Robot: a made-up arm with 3 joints. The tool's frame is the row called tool.
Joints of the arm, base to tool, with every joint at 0 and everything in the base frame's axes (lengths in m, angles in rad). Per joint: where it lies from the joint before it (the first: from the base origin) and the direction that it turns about. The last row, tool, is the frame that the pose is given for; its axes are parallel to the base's.
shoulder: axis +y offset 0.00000 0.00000 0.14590
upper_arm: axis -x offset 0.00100 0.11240 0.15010
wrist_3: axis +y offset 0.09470 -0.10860 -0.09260
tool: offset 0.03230 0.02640 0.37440
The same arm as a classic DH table. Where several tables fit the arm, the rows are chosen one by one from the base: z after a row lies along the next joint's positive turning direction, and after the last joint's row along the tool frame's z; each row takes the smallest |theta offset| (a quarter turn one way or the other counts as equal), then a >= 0, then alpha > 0; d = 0 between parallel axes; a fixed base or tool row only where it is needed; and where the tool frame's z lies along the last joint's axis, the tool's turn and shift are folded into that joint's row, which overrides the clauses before.
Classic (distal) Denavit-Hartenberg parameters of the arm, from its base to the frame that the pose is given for. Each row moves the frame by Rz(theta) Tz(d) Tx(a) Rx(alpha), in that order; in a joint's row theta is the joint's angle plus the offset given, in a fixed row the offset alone. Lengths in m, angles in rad.
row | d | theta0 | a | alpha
base (fixed) | 0.1459 | 0 | 0 | -1.5708
shoulder | 0.1124 | -1.5708 | 0.1501 | 1.5708
upper_arm | -0.0957 | 0 | -0.0926 | -1.5708
wrist_3 | -0.0822 | 1.5708 | 0.0323 | 1.5708
tool (fixed) | 0.3744 | 0 | 0 | 0

